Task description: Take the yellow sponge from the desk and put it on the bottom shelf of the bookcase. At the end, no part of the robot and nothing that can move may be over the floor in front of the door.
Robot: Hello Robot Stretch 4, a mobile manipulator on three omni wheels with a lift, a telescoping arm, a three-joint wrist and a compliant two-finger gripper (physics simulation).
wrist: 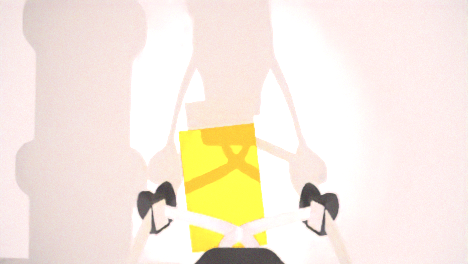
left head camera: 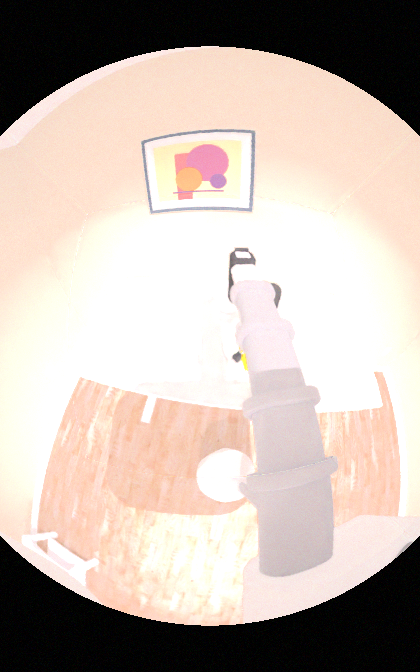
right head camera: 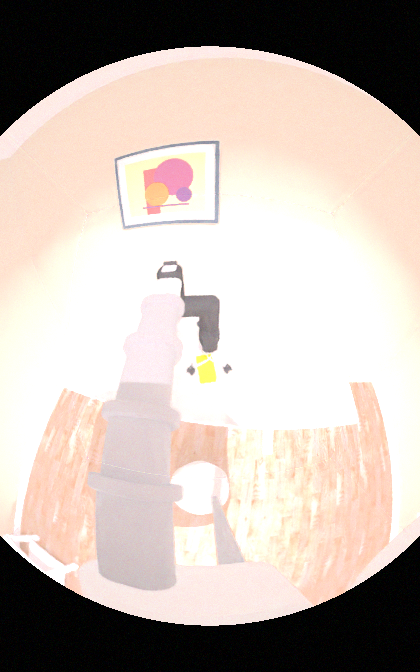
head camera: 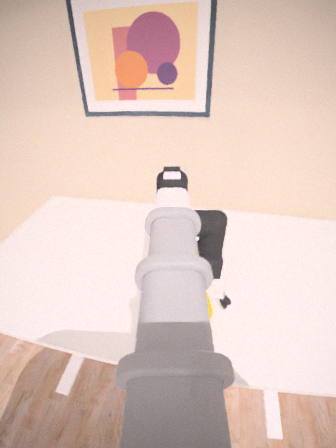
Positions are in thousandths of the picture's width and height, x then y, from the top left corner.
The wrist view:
gripper: 507, 752
yellow sponge: 471, 627
white desk: 772, 403
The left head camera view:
white desk: 406, 502
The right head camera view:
white desk: 682, 556
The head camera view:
white desk: 225, 579
